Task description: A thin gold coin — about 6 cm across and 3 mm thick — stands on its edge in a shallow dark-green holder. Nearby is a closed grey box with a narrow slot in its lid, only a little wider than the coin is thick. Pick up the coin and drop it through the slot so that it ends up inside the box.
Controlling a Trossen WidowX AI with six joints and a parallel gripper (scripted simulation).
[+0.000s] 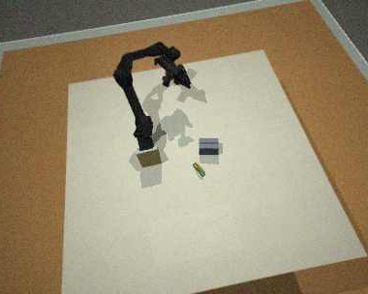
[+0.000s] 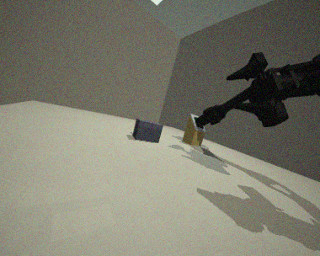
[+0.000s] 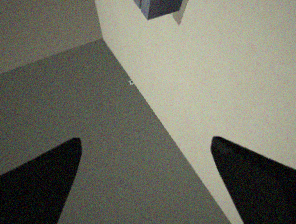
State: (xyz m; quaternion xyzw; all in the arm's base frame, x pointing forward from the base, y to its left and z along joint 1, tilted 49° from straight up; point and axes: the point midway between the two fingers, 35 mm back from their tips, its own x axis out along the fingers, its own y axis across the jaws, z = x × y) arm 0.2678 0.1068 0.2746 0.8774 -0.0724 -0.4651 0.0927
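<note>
The coin is 5 cm behind my gripper tip, 37 cm to the right of it and 19 cm below it.
</note>
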